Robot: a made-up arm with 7 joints.
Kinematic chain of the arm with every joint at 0, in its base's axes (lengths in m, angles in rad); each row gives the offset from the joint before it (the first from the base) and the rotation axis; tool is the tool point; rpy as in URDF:
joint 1: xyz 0 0 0.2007 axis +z
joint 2: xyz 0 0 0 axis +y
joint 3: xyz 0 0 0.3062 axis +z
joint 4: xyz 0.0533 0 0 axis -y
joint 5: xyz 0.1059 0 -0.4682 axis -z
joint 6: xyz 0 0 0 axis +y
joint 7: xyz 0.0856 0 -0.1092 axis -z
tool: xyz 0 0 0 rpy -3.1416 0 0
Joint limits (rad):
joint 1: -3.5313..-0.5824
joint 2: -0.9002..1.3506
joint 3: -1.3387..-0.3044
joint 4: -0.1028..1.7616
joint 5: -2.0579..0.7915
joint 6: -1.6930..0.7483
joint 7: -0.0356..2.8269
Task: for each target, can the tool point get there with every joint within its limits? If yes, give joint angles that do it. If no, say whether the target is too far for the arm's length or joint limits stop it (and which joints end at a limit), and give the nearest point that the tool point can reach.
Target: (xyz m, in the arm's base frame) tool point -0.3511 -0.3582 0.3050
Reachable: yes | joints -1.5217 -0.3215 -1.0439 0.7502 -1.5357 -0.4192 2.3313
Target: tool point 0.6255 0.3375 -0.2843
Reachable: no: joint limits stop it (at a limit: joint 1, joint 2) | nearest point 0.2601 0.2634 -0.0700 | short by 0.430 m
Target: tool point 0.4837 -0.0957 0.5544
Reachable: no: joint limits stop it (at a limit: joint 1, joint 3) | nearest point 0.3556 -0.2565 0.5400 | short by 0.206 m
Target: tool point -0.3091 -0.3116 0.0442
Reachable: yes | joints -1.7945 0.3957 -0.7786 0.5500 -1.0221 -0.8967 1.3188
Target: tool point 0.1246 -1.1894 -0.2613
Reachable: no: too far | nearest point 0.0817 -0.7794 -0.1021 | short by 0.442 m
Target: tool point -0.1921 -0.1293 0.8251
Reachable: yes | joints -1.7591 -0.7035 -0.5546 1.4982 -1.6180 -0.8466 1.3375
